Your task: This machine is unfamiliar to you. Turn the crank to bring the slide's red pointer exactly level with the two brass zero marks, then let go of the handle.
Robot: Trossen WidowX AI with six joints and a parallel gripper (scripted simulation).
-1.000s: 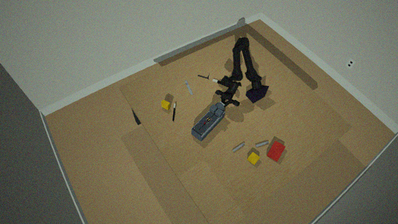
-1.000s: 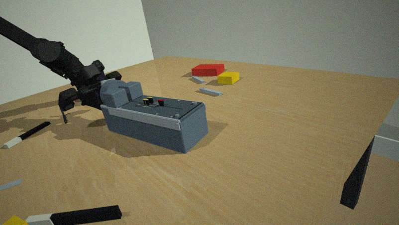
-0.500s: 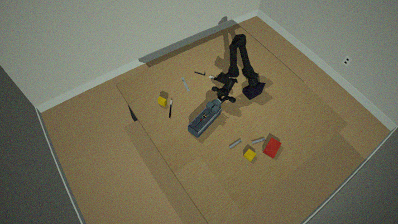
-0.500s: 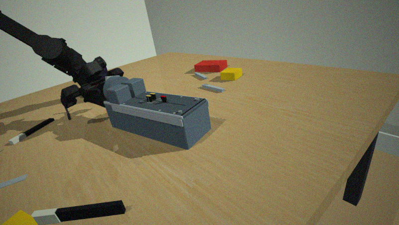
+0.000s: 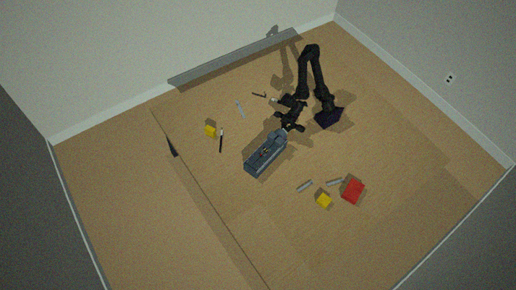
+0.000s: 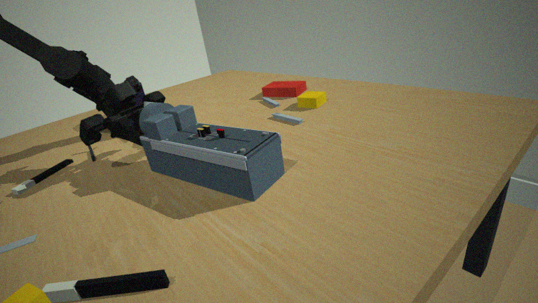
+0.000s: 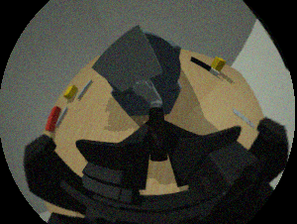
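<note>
The red pointer is 18 cm ahead of my gripper tip, 9 cm to the left of it and 4 cm above it. Also, from my gripper tip: red block (17 cm behind, 46 cm to the left, 2 cm below); then dark crank handle (2 cm behind, 1 cm to the right, 2 cm above); then grey bar (12 cm ahead, 29 cm to the right, 4 cm below).
</note>
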